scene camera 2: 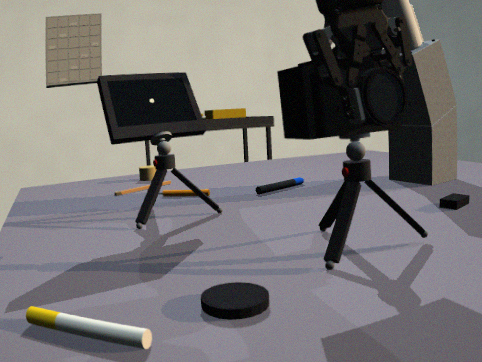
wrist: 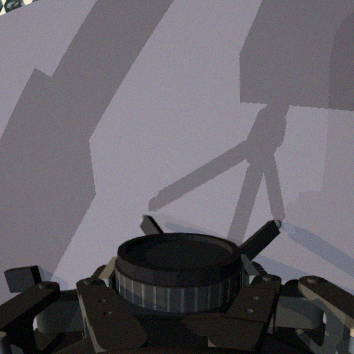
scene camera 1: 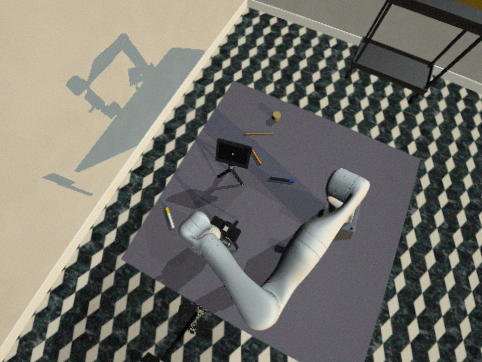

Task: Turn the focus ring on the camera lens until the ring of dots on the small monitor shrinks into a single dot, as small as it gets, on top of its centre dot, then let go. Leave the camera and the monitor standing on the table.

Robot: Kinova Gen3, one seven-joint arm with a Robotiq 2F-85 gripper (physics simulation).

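Places are measured from the arm's base along level axes (x ahead, y left, z up), in centimetres.
Pixels of known places: gripper, between the fingertips: (scene camera 2: 380, 115) (wrist: 178, 271).
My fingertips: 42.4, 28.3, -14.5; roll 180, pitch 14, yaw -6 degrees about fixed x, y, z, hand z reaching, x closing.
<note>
Ahead of a thing's pixels: the offset from my fingertips to its middle, as dx, dy, dz. "pt": to the spot under its first point.
The small monitor {+11.8, -42.5, -6.1} (scene camera 1: 233, 152) (scene camera 2: 151, 101) stands upright on its tripod; its dark screen shows one small white dot, with no separate ring of dots visible. The black camera (scene camera 1: 232, 232) (scene camera 2: 300, 102) stands on its tripod, its lens {pt +0.9, +1.7, +1.9} (scene camera 2: 385, 97) (wrist: 180, 252) facing away from its body. My gripper (scene camera 2: 380, 100) (wrist: 178, 271) is shut on the ribbed focus ring {+0.6, +0.9, +2.1} (wrist: 175, 298), one finger on each side of it. In the scene camera 2 view one fingertip shows on the near side of the lens; the other is hidden. In the scene camera 1 view my arm covers the gripper.
A black disc {+19.5, +0.5, -15.5} (scene camera 2: 235, 300) and a white-yellow marker {+33.2, -0.3, -15.2} (scene camera 1: 170, 218) (scene camera 2: 90, 327) lie nearby. A blue-tipped marker {-17.2, -44.1, -15.2} (scene camera 1: 281, 180) (scene camera 2: 280, 185), orange sticks and a small cylinder {-0.4, -82.7, -14.3} (scene camera 1: 276, 116) (scene camera 2: 146, 173) are near the monitor. A black block {-29.0, -7.1, -15.3} (scene camera 2: 454, 201) (wrist: 22, 279) lies on the camera's other side.
</note>
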